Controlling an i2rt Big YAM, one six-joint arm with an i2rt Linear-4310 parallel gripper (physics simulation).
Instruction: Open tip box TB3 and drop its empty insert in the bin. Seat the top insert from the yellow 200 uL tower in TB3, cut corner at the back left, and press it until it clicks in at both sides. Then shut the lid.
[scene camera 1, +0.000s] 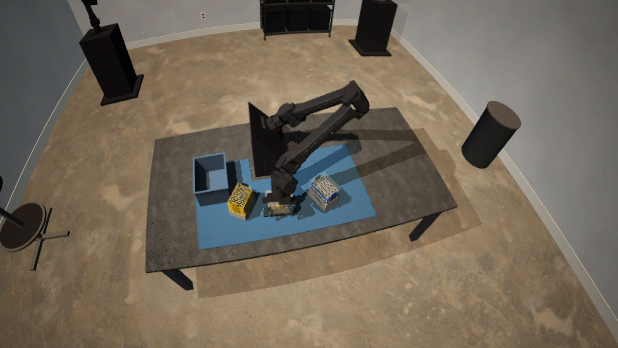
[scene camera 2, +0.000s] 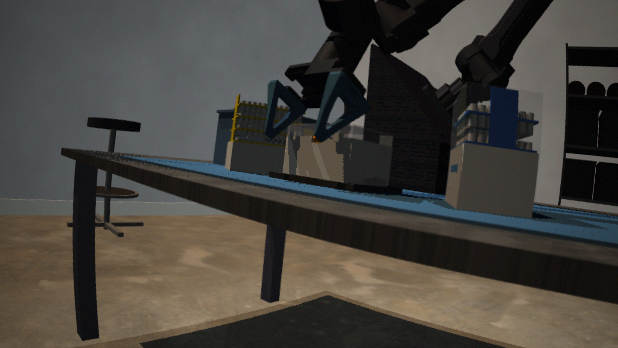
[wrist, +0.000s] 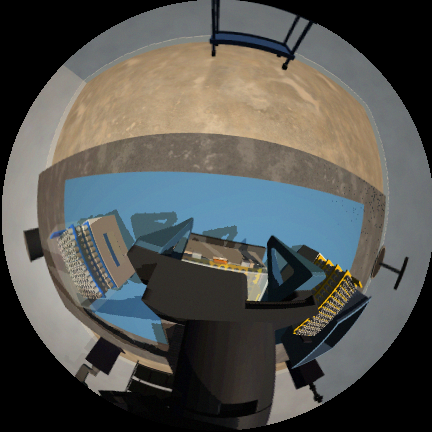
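Tip box TB3 (scene camera 1: 278, 210) (scene camera 2: 320, 162) (wrist: 210, 245) is a beige box on a dark base, with a clear lid that looks shut and an orange front catch. Part of its yellow insert (wrist: 242, 268) shows in the wrist view. My gripper (scene camera 2: 294, 139) (wrist: 232, 230) is open and empty, its fingertips apart at the front top edge of the box; whether they touch is unclear. It hides much of the lid. The yellow 200 uL tower (scene camera 1: 240, 199) (scene camera 2: 259, 123) (wrist: 332, 300) holds stacked yellow inserts of tips, beside TB3. The blue bin (scene camera 1: 212, 193) (scene camera 2: 223, 137) stands behind that tower.
A second tower (scene camera 1: 325, 192) (scene camera 2: 492, 177) (wrist: 110, 245) with blue inserts and a clear cover stands on the other side of TB3. A tall dark panel (scene camera 1: 261, 145) (scene camera 2: 395, 125) stands behind TB3. The blue mat (scene camera 1: 220, 235) lies under the boxes.
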